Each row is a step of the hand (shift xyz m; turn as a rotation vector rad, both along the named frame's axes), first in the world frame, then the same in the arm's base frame.
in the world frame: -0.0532 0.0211 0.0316 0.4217 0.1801 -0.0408
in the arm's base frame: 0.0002 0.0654 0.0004 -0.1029 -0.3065 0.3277
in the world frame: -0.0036 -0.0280 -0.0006 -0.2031 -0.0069 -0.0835
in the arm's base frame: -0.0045 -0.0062 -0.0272 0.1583 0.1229 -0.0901
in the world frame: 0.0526 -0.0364 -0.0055 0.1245 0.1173 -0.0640
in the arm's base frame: -0.0263 -0.0571 -0.0133 0.0300 -0.0954 0.1528
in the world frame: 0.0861 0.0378 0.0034 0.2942 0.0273 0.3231
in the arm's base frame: -0.0310 -0.0566 0.0685 -0.4016 -0.0744 0.1576
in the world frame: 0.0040 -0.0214 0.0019 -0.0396 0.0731 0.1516
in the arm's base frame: -0.0084 -0.0091 -0.0180 -0.0982 0.1290 0.0601
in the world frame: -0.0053 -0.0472 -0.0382 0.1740 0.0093 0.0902
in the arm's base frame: 0.0246 -0.0292 -0.0476 -0.1511 -0.0951 0.0814
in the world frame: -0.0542 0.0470 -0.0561 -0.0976 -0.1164 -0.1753
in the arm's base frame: 0.0832 0.0318 0.0190 0.1676 -0.0423 -0.1547
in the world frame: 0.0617 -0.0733 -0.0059 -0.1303 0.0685 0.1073
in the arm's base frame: -0.0384 -0.0764 -0.0436 -0.0218 0.1800 0.0181
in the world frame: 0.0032 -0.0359 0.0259 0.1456 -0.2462 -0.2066
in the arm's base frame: -0.0324 -0.0014 -0.0303 0.0603 -0.2969 -0.1809
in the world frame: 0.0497 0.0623 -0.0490 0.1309 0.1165 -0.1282
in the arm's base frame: 0.0360 -0.0446 0.0739 0.0831 -0.1320 0.1511
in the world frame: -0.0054 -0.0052 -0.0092 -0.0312 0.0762 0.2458
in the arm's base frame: 0.0091 -0.0017 -0.0074 -0.1833 0.1688 0.0714
